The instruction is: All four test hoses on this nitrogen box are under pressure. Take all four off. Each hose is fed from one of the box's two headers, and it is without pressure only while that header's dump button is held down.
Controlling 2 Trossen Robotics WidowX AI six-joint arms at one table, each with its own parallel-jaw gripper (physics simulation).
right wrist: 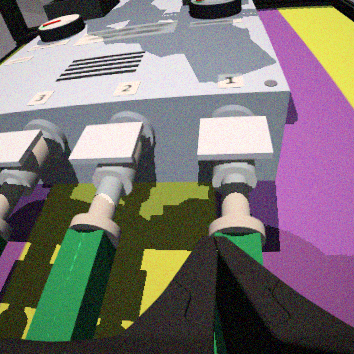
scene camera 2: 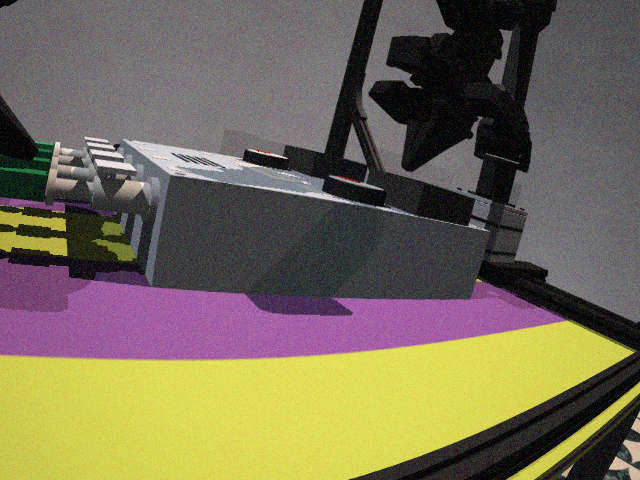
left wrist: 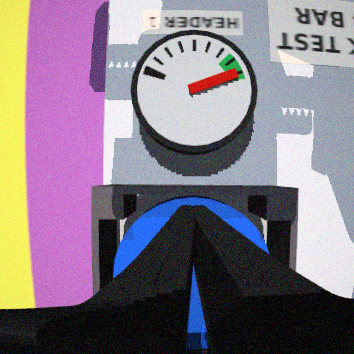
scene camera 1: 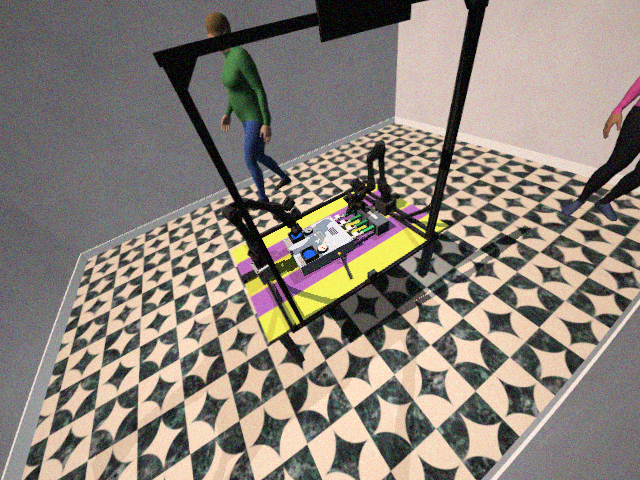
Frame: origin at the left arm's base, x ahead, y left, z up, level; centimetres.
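Seen in the pictures: left gripper, between the fingertips: point(scene camera 2: 406, 169) point(left wrist: 190, 216); right gripper, between the fingertips: point(right wrist: 211, 246) point(scene camera 2: 35, 154) point(scene camera 1: 346, 213); left arm's base, origin of its link: point(scene camera 2: 491, 200) point(scene camera 1: 261, 263); right arm's base, origin of its link: point(scene camera 1: 385, 199).
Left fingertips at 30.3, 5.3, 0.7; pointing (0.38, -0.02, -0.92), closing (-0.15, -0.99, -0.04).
Note:
Offsets run from my left fingertips to a thing's middle, as dx, dy, dz. "spot": to the spot under its first point.
The grey nitrogen box point(scene camera 1: 338, 241) point(scene camera 2: 310, 248) point(right wrist: 170, 85) stands on the table. In the right wrist view, hose 1 @(spot: +33.0, -3.8, -5.4) point(right wrist: 248, 244) and hose 2 @(spot: +33.9, -11.1, -5.4) point(right wrist: 72, 280), both green, are joined to it behind white blocks; the coupling at number 3 @(spot: +25.4, -16.3, -4.1) point(right wrist: 17, 145) shows partly, hose 4 does not show. My left gripper point(left wrist: 190, 216) point(scene camera 2: 410, 168) is shut and empty, its tips over the blue header 1 button @(-3.1, +0.3, -3.4) point(left wrist: 150, 235) in a black housing. Contact is unclear. The header 1 gauge @(spot: +3.9, -0.8, -2.4) point(left wrist: 195, 120) needle points into the green band. My right gripper point(right wrist: 211, 246) is shut and empty, its tips over hose 1.
The second blue button @(-5.9, -18.5, -3.4) point(scene camera 1: 309, 254) and second gauge @(spot: +2.1, -20.5, -2.3) point(scene camera 1: 322, 248) point(right wrist: 61, 27) sit on the box's other side. A dark grey block @(spot: +39.6, -28.0, -3.8) point(scene camera 1: 378, 223) stands by the hoses' far ends. Black frame posts point(scene camera 1: 454, 108) rise at the table. A person in green point(scene camera 1: 242, 85) is behind it.

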